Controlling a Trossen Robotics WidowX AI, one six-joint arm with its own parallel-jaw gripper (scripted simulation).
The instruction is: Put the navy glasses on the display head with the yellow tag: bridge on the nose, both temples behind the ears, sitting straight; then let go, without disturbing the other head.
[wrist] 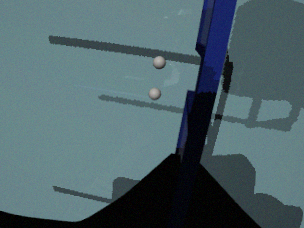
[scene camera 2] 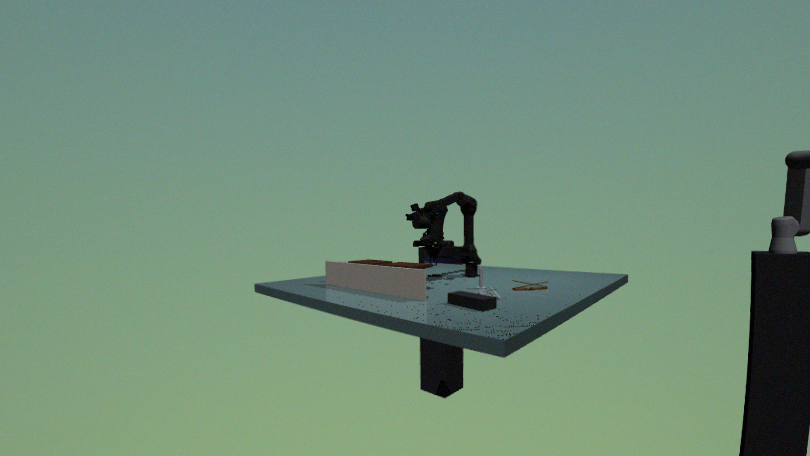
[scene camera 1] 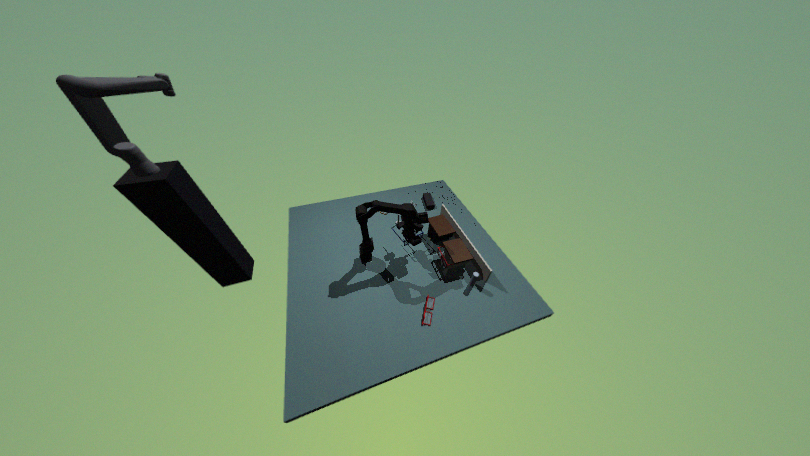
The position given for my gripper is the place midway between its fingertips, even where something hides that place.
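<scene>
My gripper (wrist: pixel 180 164) is visible. The pale backboard (scene camera 2: pixel 409 283) appears also in scene camera 1 (scene camera 1: pixel 482 267). A black box (scene camera 2: pixel 475 301) is visible to me as well; in the wrist view the box is out of frame.
</scene>
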